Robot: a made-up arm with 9 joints. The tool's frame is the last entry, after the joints.
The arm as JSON. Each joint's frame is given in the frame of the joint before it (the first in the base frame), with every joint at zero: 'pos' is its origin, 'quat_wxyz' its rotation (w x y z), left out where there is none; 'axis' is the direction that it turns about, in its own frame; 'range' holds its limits. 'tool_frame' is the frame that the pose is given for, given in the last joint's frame.
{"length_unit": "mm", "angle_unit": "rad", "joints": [
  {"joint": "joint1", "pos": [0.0, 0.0, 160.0], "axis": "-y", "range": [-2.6, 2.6]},
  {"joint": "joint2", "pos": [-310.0, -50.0, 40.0], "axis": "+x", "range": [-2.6, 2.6]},
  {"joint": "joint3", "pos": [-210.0, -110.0, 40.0], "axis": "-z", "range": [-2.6, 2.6]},
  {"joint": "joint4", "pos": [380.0, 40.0, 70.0], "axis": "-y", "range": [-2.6, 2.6]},
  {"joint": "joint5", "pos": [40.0, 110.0, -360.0], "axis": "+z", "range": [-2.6, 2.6]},
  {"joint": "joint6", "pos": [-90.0, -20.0, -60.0], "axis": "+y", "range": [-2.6, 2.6]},
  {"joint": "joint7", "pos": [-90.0, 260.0, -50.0], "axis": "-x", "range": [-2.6, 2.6]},
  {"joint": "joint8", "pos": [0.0, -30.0, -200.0], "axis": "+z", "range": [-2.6, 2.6]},
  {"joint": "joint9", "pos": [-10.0, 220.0, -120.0], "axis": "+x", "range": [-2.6, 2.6]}
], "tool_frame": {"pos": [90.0, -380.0, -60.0]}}
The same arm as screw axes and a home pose.
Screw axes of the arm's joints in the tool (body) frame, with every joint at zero. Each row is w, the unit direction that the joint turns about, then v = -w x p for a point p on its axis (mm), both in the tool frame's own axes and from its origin. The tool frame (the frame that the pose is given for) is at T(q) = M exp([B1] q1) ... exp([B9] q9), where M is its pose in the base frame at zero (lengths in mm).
B1 = (0, -1, 0, 700.0, 0.0, -200.0)
B2 = (1, 0, 0, 0.0, 740.0, 90.0)
B3 = (0, 0, -1, 200.0, -320.0, 0.0)
B4 = (0, -1, 0, 850.0, 0.0, -60.0)
B5 = (0, 0, 1, -50.0, -100.0, 0.0)
B6 = (0, 1, 0, -430.0, 0.0, 10.0)
B7 = (-1, 0, 0, 0.0, -380.0, 190.0)
B8 = (0, 0, 1, 160.0, 80.0, 0.0)
B9 = (1, 0, 0, 0.0, 60.0, -380.0)
M =
1 0 0 -200.0
0 1 0 40.0
0 0 1 -540.0
0 0 0 1
Joint limits (deg, base to tool): -148.97..148.97 -148.97..148.97 -148.97..148.97 -148.97..148.97 -148.97..148.97 -148.97..148.97 -148.97..148.97 -148.97..148.97 -148.97..148.97

